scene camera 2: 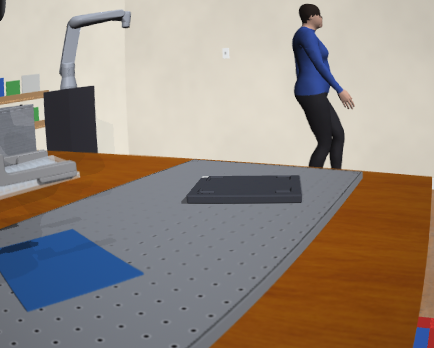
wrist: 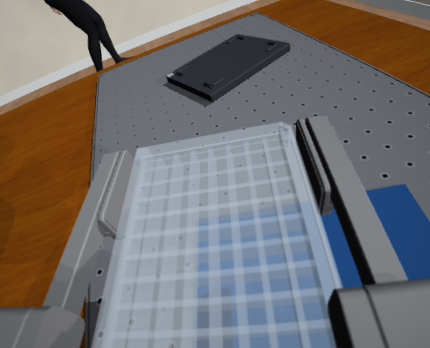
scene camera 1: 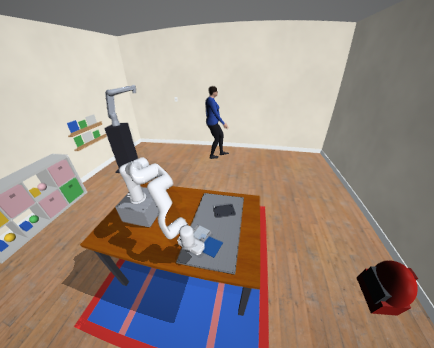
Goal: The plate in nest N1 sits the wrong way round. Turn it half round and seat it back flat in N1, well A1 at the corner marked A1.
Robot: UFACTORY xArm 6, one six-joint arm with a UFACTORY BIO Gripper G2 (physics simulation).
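A clear gridded plate [scene camera 1: 202, 233] [scene camera 2: 30, 165] [wrist: 215, 240] is held raised above the grey perforated board, away from the nest. My gripper [scene camera 1: 203, 232] [wrist: 217, 165] is shut on it, one finger along each long side; part of the gripper also shows at the left edge of scene camera 2. The plate looks roughly level. Its well lettering is too small to read. The dark nest [scene camera 1: 224, 210] [scene camera 2: 245, 190] [wrist: 225, 67] lies flat on the board and is empty. A small white mark [scene camera 2: 205, 177] [wrist: 171, 75] shows at one nest corner; no lettering is readable.
The grey board [scene camera 1: 227, 257] [scene camera 2: 165, 260] [wrist: 360, 105] lies on the wooden table [scene camera 1: 250, 240] [scene camera 2: 370, 240]. A flat blue square [scene camera 1: 213, 247] [scene camera 2: 70, 270] [wrist: 405, 215] lies on the board, partly under the plate in the wrist view. A person [scene camera 1: 214, 117] [scene camera 2: 315, 65] stands beyond the table.
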